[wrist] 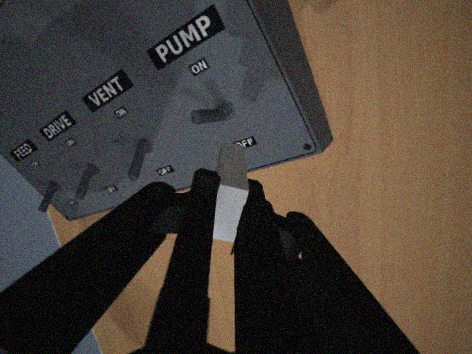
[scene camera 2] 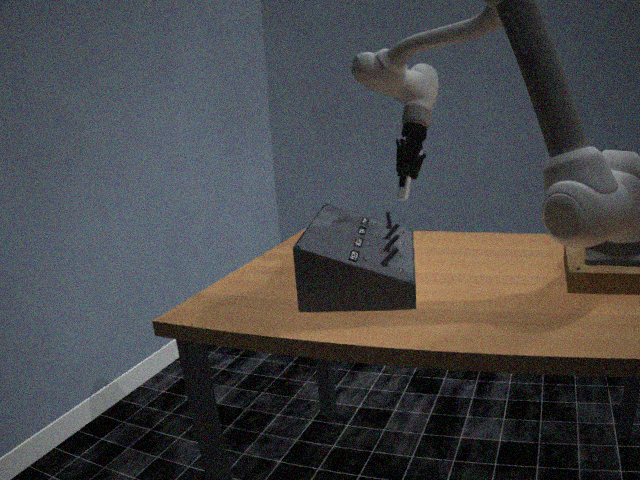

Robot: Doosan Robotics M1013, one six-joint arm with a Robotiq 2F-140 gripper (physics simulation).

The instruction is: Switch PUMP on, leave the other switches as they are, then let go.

Scene:
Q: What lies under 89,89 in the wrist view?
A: A dark sloped switch box.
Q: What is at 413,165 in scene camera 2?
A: The gripper.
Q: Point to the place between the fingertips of the gripper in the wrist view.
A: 227,163

